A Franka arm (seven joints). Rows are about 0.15 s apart.
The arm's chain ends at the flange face. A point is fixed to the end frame.
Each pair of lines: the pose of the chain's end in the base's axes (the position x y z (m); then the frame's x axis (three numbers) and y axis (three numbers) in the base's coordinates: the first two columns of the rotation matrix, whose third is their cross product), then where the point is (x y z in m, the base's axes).
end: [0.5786, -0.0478, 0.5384, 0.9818, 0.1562, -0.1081, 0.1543, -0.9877, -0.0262]
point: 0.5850 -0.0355 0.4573
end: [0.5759, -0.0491, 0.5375, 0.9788, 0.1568, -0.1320, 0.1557, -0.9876, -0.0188]
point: 0.5805 -0.0377 0.4561
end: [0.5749, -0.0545, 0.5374, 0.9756, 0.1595, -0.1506, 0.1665, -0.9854, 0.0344]
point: 0.5786 -0.0476 0.4555
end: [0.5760, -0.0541, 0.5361, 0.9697, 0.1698, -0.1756, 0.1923, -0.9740, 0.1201]
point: 0.5787 -0.0545 0.4539
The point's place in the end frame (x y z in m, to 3 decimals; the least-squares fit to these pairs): 0.017 -0.009 0.080
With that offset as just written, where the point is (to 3 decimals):
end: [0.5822, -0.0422, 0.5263, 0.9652, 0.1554, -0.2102, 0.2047, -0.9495, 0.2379]
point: 0.584 -0.053 0.445
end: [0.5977, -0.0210, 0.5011, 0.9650, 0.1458, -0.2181, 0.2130, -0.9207, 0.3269]
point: 0.600 -0.039 0.421
